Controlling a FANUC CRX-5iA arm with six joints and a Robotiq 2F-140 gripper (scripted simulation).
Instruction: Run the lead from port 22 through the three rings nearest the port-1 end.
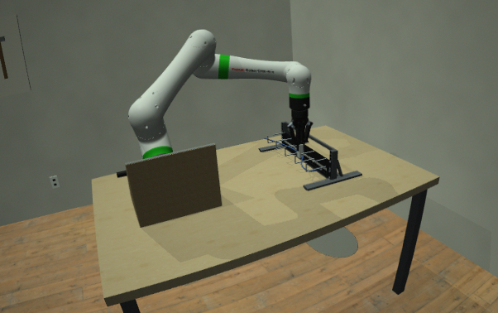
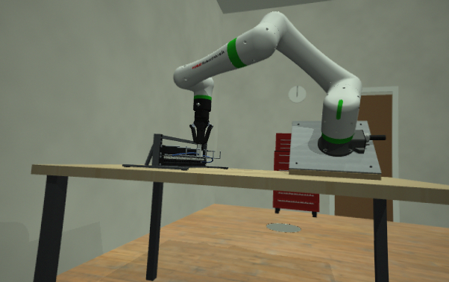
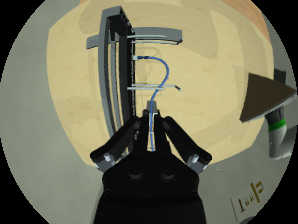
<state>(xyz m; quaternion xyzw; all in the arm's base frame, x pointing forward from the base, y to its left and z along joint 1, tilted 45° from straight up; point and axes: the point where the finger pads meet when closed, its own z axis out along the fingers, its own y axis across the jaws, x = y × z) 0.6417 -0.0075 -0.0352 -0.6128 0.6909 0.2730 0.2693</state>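
Now: hand 7 cm short of the black rack, 4 cm to the right of it and 2 cm above it.
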